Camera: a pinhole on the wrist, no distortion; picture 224 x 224 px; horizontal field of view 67.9 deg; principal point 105.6 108.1 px. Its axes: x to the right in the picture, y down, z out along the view. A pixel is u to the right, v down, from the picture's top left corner.
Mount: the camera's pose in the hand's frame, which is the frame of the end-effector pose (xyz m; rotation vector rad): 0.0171 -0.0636 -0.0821 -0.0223 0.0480 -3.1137
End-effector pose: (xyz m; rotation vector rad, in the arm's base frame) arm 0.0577 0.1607 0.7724 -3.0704 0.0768 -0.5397
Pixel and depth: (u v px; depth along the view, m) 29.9 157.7 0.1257
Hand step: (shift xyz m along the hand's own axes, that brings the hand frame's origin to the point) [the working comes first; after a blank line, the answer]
In the camera's frame: -0.0572 0.0375 0.1257

0.0771 -0.1033 0.0416
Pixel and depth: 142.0 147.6 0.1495
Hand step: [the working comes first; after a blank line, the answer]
In the camera's frame: 0.0327 0.0355 0.1495

-0.0124 -0.1045 0.0667
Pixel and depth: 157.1 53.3 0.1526
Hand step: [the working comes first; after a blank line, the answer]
In the camera's frame: 0.0472 -0.0503 0.1526

-0.0292 -0.0194 0.0726
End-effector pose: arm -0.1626 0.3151 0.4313 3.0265 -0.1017 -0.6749
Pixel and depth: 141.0 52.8 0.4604
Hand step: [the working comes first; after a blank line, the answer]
In the camera's frame: 0.0980 -0.1530 0.4604

-0.0782 0.0725 0.3841
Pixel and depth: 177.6 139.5 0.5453
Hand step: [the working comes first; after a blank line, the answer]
In the camera's frame: 0.2360 0.1029 0.5453

-0.2080 -0.1897 0.4630
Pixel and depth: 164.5 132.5 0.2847
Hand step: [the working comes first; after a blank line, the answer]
In the camera's frame: 0.1008 0.0418 0.2847

-0.0783 -0.1168 0.2025
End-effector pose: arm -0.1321 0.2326 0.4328 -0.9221 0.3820 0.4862
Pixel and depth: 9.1 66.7 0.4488
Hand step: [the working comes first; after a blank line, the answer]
In the camera's frame: -0.2603 -0.1117 0.4488

0.2809 0.0414 0.3663
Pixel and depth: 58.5 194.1 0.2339
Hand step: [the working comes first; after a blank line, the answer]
In the camera's frame: -0.0662 0.1209 0.2339

0.0900 -0.1897 0.1470
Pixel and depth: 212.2 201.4 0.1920
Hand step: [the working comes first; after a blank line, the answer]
In the camera's frame: 0.1230 0.1077 0.1920

-0.1001 -0.1805 0.1082
